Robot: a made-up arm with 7 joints. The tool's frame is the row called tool. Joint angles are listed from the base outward.
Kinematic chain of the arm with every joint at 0, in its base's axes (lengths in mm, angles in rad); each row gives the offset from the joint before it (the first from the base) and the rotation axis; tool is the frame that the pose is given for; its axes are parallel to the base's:
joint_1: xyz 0 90 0 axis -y
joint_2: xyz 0 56 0 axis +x
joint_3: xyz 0 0 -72 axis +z
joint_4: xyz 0 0 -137 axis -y
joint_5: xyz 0 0 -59 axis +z
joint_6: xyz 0 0 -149 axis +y
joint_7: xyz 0 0 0 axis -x
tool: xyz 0 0 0
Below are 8 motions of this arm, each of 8 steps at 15 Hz.
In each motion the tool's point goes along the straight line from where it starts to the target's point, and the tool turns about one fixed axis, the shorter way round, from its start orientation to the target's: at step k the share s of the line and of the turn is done. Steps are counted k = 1, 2, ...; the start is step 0. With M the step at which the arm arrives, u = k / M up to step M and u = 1 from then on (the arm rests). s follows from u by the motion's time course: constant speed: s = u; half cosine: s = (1 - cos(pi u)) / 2; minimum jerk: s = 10 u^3 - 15 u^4 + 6 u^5.
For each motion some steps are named. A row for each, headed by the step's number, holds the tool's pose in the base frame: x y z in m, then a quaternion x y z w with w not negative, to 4 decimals.
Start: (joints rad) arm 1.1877 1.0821 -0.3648 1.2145 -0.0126 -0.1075 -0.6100
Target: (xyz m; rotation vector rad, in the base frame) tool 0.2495 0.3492 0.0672 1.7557 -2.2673 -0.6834
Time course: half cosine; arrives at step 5
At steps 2, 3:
2: 0.2483 0.3575 0.0864 0.5912 -0.7899 -0.0491 0.1551
3: 0.2489 0.3536 0.0773 0.5947 -0.7820 -0.1355 0.1281

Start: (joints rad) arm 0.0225 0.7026 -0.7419 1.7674 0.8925 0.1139 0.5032
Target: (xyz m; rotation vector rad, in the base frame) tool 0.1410 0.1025 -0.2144 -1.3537 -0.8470 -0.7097
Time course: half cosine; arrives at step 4
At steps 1, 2, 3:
1: 0.1532 0.1427 -0.2142 -0.5092 -0.4153 -0.2780 0.7007
2: 0.1481 0.1261 -0.2143 -0.5452 -0.3979 -0.2923 0.6775
3: 0.1431 0.1094 -0.2144 -0.5800 -0.3795 -0.3059 0.6527

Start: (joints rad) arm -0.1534 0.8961 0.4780 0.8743 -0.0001 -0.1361 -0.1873
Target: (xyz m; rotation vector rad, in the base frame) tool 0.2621 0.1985 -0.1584 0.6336 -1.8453 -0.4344
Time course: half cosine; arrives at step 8
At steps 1, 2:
1: 0.1216 0.4493 -0.1757 0.5290 -0.4746 -0.0170 0.7033
2: 0.1375 0.4211 -0.1738 0.5042 -0.5152 -0.0366 0.6921

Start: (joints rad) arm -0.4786 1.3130 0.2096 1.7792 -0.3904 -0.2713 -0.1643
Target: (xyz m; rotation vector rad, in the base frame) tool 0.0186 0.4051 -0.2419 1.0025 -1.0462 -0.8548
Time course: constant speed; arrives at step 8
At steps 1, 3, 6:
1: 0.1564 0.3283 -0.1115 0.3878 -0.5583 -0.5996 0.4223
3: 0.1170 0.3502 -0.1488 0.4091 -0.5378 -0.5429 0.4987
6: 0.0580 0.3831 -0.2046 0.4334 -0.4970 -0.4478 0.6039

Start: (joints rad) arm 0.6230 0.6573 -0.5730 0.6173 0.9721 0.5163 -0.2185
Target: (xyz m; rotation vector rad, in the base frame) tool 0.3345 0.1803 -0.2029 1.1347 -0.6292 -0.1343
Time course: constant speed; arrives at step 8
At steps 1, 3, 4, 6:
1: 0.2871 0.3075 -0.2150 0.1820 -0.3026 0.1504 0.9234
3: 0.3006 0.2711 -0.2116 0.2872 -0.3055 0.0907 0.9033
4: 0.3074 0.2530 -0.2098 0.3383 -0.3053 0.0603 0.8881
6: 0.3210 0.2166 -0.2064 0.4364 -0.3013 -0.0011 0.8478

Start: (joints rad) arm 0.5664 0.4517 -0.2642 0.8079 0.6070 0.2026 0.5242
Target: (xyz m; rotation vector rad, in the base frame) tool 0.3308 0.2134 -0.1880 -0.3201 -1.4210 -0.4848
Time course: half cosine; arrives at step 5
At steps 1, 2, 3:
1: 0.3047 0.2597 -0.2028 -0.2006 -0.5561 -0.0757 0.8030
2: 0.3119 0.2469 -0.1987 -0.1859 -0.5823 -0.1159 0.7829
3: 0.3208 0.2311 -0.1937 -0.1669 -0.6124 -0.1651 0.7549

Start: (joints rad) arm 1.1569 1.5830 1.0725 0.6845 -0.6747 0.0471 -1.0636
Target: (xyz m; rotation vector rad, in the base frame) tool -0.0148 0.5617 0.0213 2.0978 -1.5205 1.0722
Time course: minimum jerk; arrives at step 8
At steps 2, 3, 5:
2: -0.0774 0.5196 0.0971 -0.7420 0.2286 -0.6201 0.1122
3: -0.0654 0.5276 0.0826 -0.7550 0.2938 -0.5833 0.0586
5: -0.0340 0.5488 0.0446 0.7579 -0.4509 0.4640 0.0831

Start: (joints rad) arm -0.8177 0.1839 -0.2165 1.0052 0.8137 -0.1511 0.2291
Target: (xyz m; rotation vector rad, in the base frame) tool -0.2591 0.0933 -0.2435 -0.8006 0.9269 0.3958
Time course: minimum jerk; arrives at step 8
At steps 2, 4, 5, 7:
2: -0.1323 0.1598 -0.3348 -0.1765 -0.1033 0.2481 0.9469
4: -0.1884 0.1304 -0.2944 -0.2761 0.1406 0.2301 0.9225
5: -0.2202 0.1137 -0.2715 -0.3243 0.2757 0.2125 0.8796
7: -0.2568 0.0945 -0.2451 -0.3707 0.4233 0.1863 0.8054

